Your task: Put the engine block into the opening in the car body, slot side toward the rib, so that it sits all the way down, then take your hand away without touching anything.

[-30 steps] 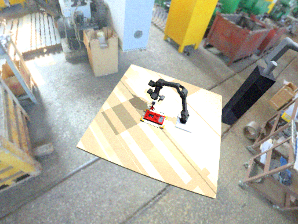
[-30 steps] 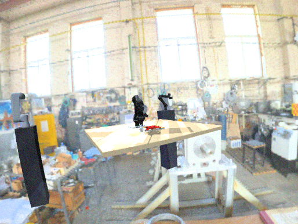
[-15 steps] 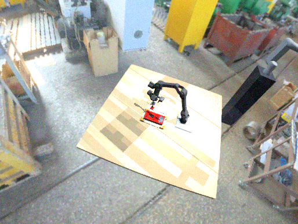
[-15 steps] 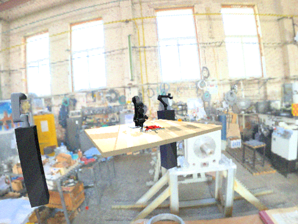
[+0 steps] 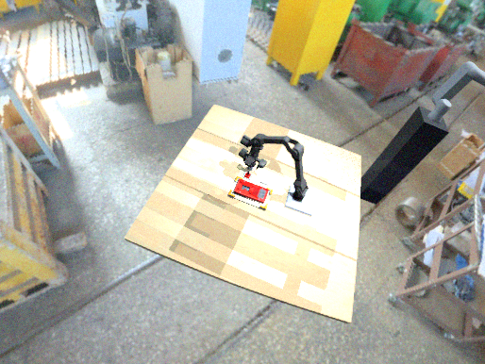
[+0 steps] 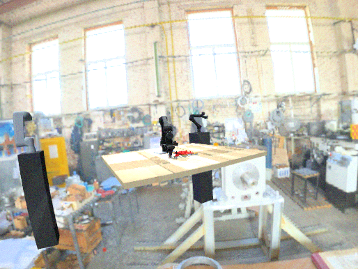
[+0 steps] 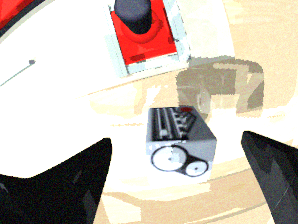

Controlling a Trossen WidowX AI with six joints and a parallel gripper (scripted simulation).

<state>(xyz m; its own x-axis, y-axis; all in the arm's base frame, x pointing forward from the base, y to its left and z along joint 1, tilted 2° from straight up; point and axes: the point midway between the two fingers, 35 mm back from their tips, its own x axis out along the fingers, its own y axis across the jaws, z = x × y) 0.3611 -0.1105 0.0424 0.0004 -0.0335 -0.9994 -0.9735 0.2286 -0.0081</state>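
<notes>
The grey engine block is 1 cm behind my gripper tip. The rest, counted from my gripper tip: black upright peg 7 cm to the left, 1 cm above.
</notes>
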